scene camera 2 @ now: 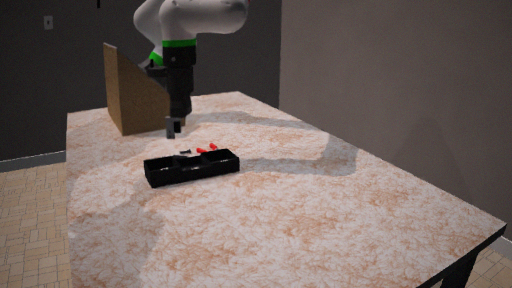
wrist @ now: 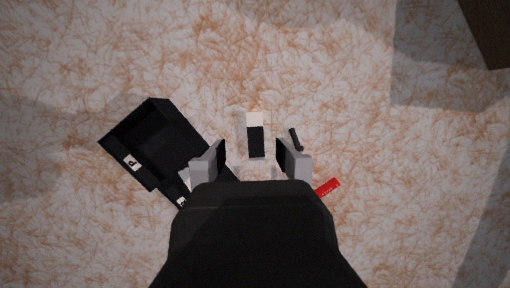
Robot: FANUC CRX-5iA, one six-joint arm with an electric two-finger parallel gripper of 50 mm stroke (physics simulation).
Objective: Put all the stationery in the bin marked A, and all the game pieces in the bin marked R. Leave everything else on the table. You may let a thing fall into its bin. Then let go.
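Places are measured from the arm's base along level axes (x ahead, y left, z up), in centimetres.
Where they show: gripper, fingertip midpoint: [scene camera 2: 174, 135] [wrist: 250, 149]; arm's base at its link origin: [scene camera 2: 149, 78].
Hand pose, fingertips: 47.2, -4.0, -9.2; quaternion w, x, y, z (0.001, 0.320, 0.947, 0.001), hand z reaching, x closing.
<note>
Things, the pixels of their top centre, and the offset from my fingertips, as dx, dy, dz. "pt": a spot on its surface instead.
- white end at a spot on its surface: [wrist: 255, 141] pt -0.1, +1.0, -6.9
- black three-compartment bin tray at its top centre: [wrist: 197, 197] [scene camera 2: 191, 158] +10.1, +1.5, -3.6
- R label at its top centre: [wrist: 183, 203] +13.3, +1.4, -5.4
- white domino at its top centre: [wrist: 194, 182] +10.9, +0.2, -6.8
- dark bolt at its top centre: [wrist: 296, 140] [scene camera 2: 185, 149] -4.8, +4.7, -6.9
- red battery at its top centre: [wrist: 325, 192] -3.6, +14.1, -6.8
A block eraser with a dark sleeve and a white end [wrist: 255, 141] lies on the table. My gripper [scene camera 2: 172, 133] [wrist: 250, 149] is open and empty above the table, behind the bins in the scene view; in the wrist view the eraser shows between its fingers, below them. The black three-compartment bin tray [scene camera 2: 195, 174] [wrist: 145, 179] stands beside the eraser. Its P label [wrist: 133, 162] and R label [wrist: 181, 202] show; bin A is hidden by the gripper in the wrist view. The white domino [wrist: 185, 175] lies in the middle bin R, partly hidden by a finger.
A dark bolt [scene camera 2: 185, 151] [wrist: 296, 139] lies beside the eraser, near the right finger in the wrist view. A red battery [wrist: 328, 187] shows partly; two red batteries [scene camera 2: 201, 150] [scene camera 2: 213, 147] lie behind the tray. A wooden wedge-shaped block [scene camera 2: 142, 102] [wrist: 492, 35] stands farther back.
</note>
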